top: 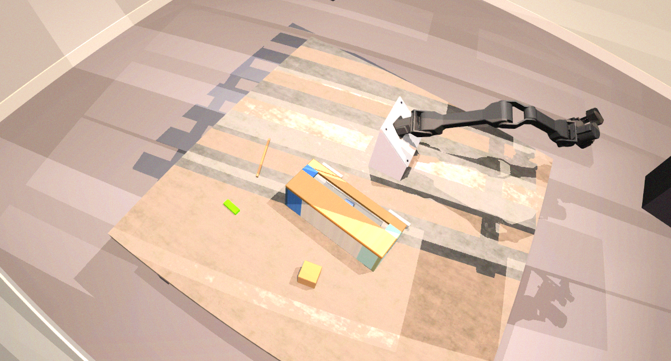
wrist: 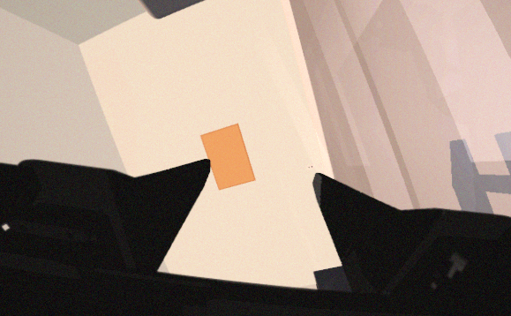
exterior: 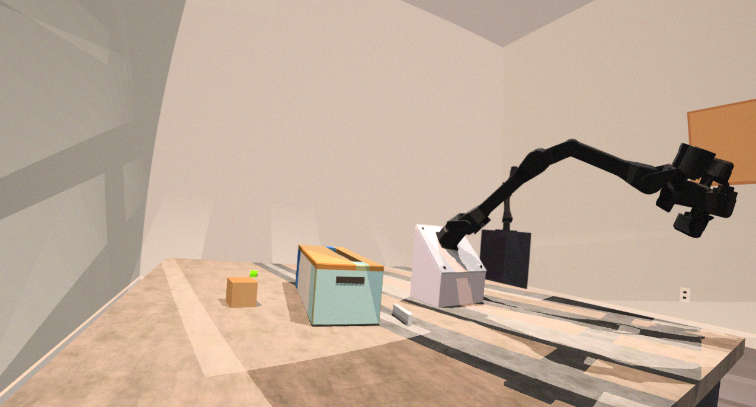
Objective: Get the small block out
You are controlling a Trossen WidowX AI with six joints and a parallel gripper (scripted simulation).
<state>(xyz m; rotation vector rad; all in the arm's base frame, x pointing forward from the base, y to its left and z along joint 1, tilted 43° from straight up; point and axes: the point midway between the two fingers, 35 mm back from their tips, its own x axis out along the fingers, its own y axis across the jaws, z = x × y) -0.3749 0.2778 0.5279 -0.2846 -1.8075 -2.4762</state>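
Now: gripper tip 750 mm short of the box, 550 mm to the left of it and 260 mm above it. Also, from my gripper tip: block (770 mm ahead, 560 mm to the right, 240 mm below); then thin wooden stick (940 mm to the right, 750 mm ahead, 320 mm below).
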